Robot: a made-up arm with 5 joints. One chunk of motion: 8 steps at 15 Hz.
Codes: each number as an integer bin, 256 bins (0 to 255) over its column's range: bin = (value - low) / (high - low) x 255, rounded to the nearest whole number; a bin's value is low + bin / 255 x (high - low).
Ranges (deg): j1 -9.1..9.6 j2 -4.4..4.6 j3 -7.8..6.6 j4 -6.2..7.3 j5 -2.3..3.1
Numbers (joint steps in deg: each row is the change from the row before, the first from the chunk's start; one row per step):
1: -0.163 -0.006 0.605 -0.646 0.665
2: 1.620 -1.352 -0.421 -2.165 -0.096
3: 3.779 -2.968 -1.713 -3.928 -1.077
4: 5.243 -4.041 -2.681 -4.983 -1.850
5: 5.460 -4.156 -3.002 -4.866 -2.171
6: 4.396 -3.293 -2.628 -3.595 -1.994
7: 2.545 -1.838 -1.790 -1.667 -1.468
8: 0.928 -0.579 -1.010 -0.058 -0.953
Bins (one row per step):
1: 122 124 149 105 140
2: 146 86 131 76 104
3: 176 41 108 43 58
4: 196 10 91 23 21
5: 199 7 85 25 6
6: 184 31 92 49 14
7: 159 73 106 86 39
8: 137 108 120 116 64

